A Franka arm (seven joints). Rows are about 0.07 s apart.
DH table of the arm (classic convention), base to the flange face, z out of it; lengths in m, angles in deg. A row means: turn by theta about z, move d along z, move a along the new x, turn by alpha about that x. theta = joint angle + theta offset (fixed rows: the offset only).
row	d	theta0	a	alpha
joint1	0.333	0	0	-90
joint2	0	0	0	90
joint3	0.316	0	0.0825	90
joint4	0	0	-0.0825	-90
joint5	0.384	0	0	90
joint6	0	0	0.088	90
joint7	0.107	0	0	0
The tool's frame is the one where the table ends.
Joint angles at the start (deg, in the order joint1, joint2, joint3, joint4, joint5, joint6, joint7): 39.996, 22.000, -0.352, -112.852, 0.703, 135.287, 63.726
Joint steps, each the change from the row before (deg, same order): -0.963, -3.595, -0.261, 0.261, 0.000, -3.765, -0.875; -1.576, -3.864, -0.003, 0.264, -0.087, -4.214, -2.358; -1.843, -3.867, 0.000, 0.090, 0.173, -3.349, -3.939; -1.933, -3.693, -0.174, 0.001, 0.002, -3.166, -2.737; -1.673, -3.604, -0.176, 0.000, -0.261, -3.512, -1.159; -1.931, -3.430, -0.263, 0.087, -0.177, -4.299, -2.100; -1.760, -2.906, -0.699, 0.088, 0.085, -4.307, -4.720; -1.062, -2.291, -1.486, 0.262, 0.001, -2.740, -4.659
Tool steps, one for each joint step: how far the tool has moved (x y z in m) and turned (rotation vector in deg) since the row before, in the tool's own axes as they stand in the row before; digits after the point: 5 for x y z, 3 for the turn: 0.01005, 0.00817, -0.03466, 0.071, 0.080, 0.308; 0.01188, 0.01285, -0.03665, -0.074, -0.027, -0.859; 0.01254, 0.01614, -0.03622, 0.627, 0.166, -2.025; 0.01236, 0.01981, -0.03355, 0.450, 0.314, -0.667; 0.00788, 0.02055, -0.03146, -0.046, 0.242, 0.532; 0.00812, 0.02479, -0.02845, -0.689, -0.368, -0.003; 0.00807, 0.02688, -0.02240, -0.850, -0.995, -2.252; 0.00886, 0.02541, -0.01957, 0.061, -0.289, -2.143
